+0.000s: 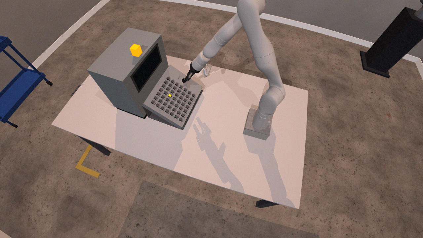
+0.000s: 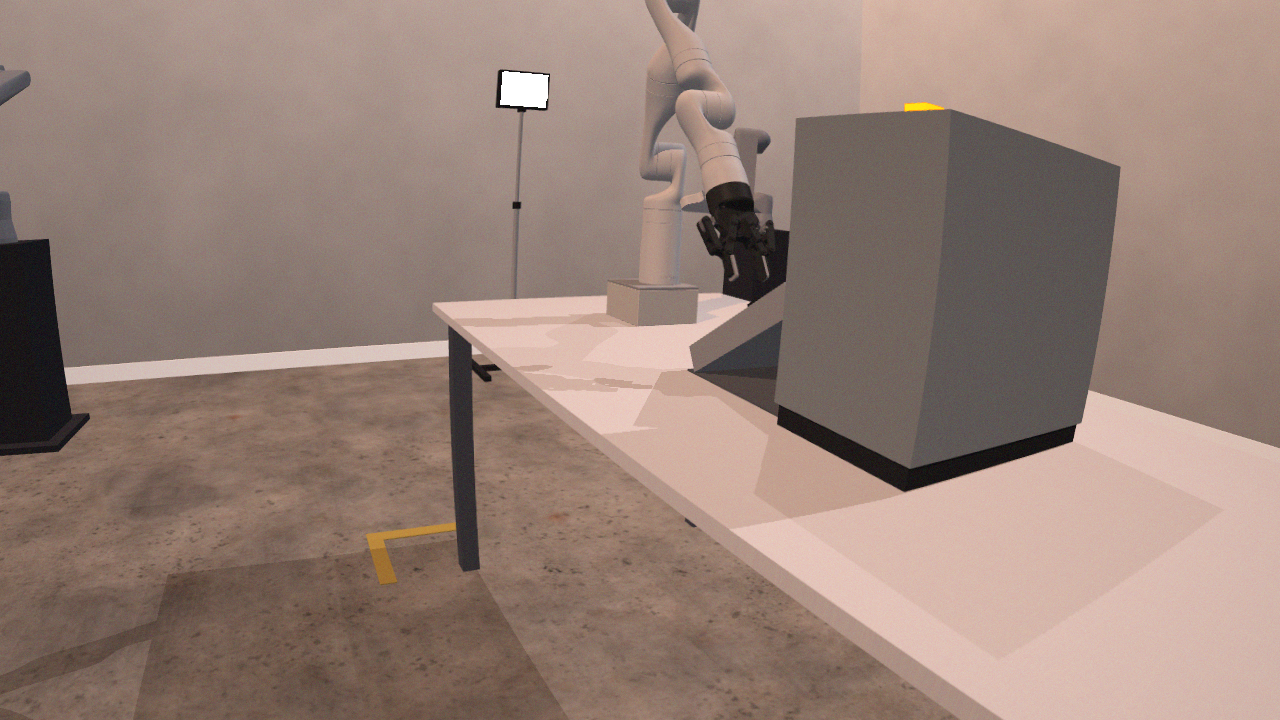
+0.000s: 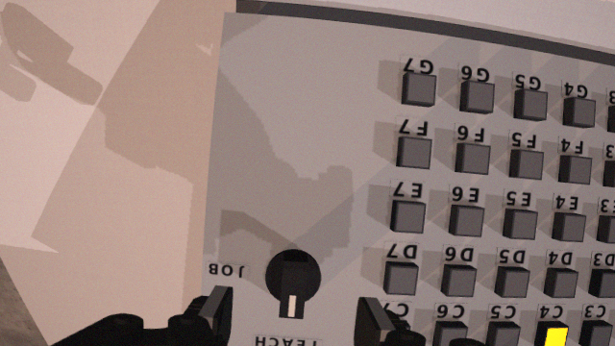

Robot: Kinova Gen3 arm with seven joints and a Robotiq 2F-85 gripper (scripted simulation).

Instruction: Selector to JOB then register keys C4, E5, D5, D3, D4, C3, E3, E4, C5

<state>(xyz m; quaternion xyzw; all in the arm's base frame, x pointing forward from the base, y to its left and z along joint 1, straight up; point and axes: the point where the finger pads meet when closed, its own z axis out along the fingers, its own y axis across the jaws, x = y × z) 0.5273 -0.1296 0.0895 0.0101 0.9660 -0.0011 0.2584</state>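
Now: the black selector knob 50 mm below my hand and 40 mm ahead of it. Also, from my hand: key D7: 60 mm to the left, 60 mm below, 30 mm ahead; key C5: 120 mm to the left, 70 mm ahead, 50 mm below; key D5: 130 mm to the left, 60 mm below, 40 mm ahead.
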